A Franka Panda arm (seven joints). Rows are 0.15 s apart.
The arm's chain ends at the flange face. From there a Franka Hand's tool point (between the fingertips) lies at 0.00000 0.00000 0.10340 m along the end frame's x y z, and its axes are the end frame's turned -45 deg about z.
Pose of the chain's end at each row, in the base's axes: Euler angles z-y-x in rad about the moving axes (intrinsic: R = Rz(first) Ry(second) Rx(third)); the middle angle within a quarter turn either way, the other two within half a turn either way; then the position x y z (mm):
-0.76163, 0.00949, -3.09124, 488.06, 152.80, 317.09
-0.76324, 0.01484, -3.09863, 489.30, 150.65, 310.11
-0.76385, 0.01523, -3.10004, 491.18, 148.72, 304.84
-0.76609, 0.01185, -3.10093, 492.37, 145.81, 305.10
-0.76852, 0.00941, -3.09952, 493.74, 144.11, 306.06
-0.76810, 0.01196, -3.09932, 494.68, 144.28, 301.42
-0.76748, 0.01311, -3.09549, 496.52, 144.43, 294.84
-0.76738, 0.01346, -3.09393, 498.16, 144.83, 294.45
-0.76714, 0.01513, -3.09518, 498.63, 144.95, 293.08
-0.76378, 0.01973, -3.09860, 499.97, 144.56, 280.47
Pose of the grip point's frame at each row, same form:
0.02292, -0.02888, -3.09926, 490.94, 157.24, 213.83
0.02143, -0.01987, -3.10071, 491.26, 154.92, 206.82
0.02086, -0.01860, -3.10144, 493.01, 152.91, 201.54
0.01869, -0.02037, -3.10445, 494.40, 149.69, 201.79
0.01626, -0.02309, -3.10518, 496.06, 147.91, 202.76
0.01663, -0.02143, -3.10324, 496.83, 148.28, 198.12
0.01713, -0.02332, -3.09971, 498.85, 148.80, 191.56
0.01717, -0.02417, -3.09836, 500.58, 149.34, 191.18
0.01743, -0.02211, -3.09807, 500.83, 149.49, 189.80
0.02083, -0.01644, -3.09724, 501.57, 149.18, 177.19

